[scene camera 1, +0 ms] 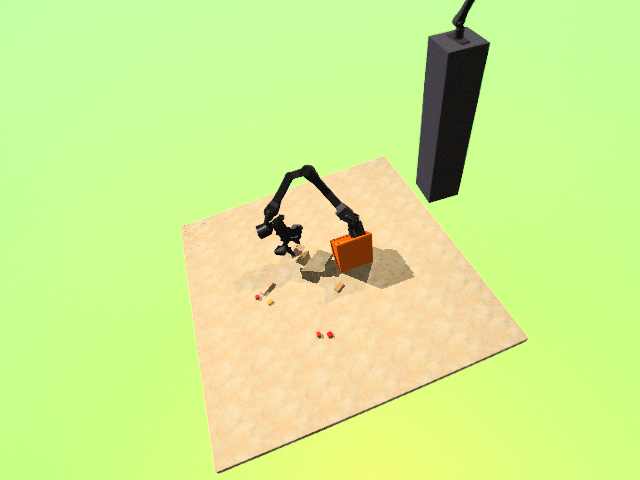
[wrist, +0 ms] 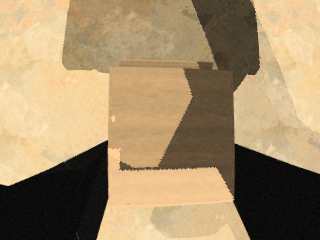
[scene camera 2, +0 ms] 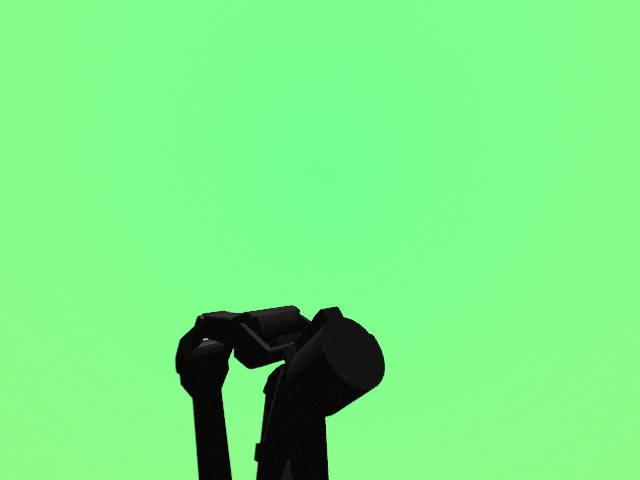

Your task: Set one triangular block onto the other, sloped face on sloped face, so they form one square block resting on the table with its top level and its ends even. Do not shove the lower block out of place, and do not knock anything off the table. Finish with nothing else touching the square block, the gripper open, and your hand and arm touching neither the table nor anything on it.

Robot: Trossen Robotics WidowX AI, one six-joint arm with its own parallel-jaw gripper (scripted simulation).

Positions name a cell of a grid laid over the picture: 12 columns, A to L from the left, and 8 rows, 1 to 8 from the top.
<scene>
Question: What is the gripper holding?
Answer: A wooden triangular block.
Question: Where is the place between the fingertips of the gripper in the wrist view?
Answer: G5
</scene>
